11 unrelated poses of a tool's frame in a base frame.
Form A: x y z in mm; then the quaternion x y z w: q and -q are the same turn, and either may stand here.
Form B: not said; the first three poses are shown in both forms.
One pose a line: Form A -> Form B
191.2 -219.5 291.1 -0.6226 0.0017 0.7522 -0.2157 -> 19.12 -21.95 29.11 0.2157 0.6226 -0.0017 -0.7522
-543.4 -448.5 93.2 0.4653 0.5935 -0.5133 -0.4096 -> -54.34 -44.85 9.32 0.4096 -0.4653 -0.5935 0.5133
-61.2 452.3 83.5 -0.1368 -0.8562 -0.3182 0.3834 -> -6.12 45.23 8.35 0.3834 -0.1368 -0.8562 -0.3182
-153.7 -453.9 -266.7 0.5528 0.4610 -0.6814 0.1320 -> -15.37 -45.39 -26.67 0.1320 0.5528 0.4610 -0.6814
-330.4 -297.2 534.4 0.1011 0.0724 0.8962 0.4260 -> -33.04 -29.72 53.44 0.4260 0.1011 0.0724 0.8962
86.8 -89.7 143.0 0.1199 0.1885 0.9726 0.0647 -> 8.68 -8.97 14.30 0.0647 0.1199 0.1885 0.9726
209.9 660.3 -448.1 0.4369 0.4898 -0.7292 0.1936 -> 20.99 66.03 -44.81 0.1936 0.4369 0.4898 -0.7292
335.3 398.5 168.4 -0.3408 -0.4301 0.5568 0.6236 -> 33.53 39.85 16.84 0.6236 -0.3408 -0.4301 0.5568
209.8 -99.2 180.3 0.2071 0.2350 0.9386 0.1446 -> 20.98 -9.92 18.03 0.1446 0.2071 0.2350 0.9386
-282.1 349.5 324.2 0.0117 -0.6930 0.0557 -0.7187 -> -28.21 34.95 32.42 0.7187 -0.0117 0.6930 -0.0557
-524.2 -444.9 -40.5 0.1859 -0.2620 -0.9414 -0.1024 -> -52.42 -44.49 -4.05 0.1024 -0.1859 0.2620 0.9414
